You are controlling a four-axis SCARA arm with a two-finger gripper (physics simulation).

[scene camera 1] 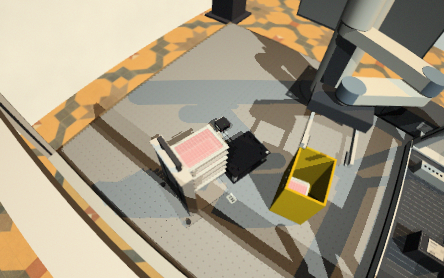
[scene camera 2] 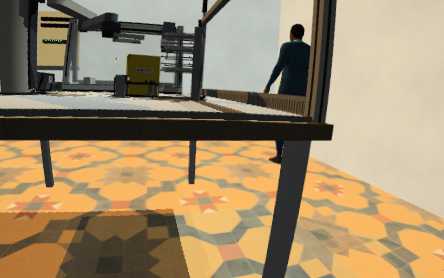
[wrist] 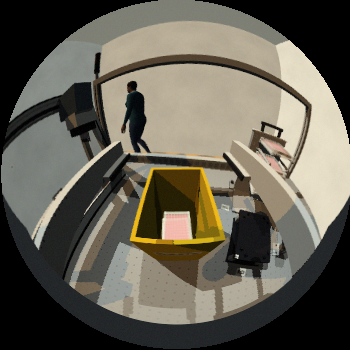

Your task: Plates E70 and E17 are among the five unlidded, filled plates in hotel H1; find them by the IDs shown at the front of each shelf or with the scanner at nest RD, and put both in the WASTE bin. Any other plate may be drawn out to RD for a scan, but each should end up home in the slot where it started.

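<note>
My gripper is open and empty, above and beside the yellow WASTE bin. A pink-filled plate shows inside the bin; anything beneath it is hidden. Hotel H1 holds a stack of plates, with a pink-filled top plate; lower plates are partly hidden. No plate ID is readable. The black nest RD stands between hotel and bin and bears no plate.
A small black device stands beside the nest and hotel. A black box is at the lower right in scene camera 1. A person stands beyond the table edge and enclosure frame.
</note>
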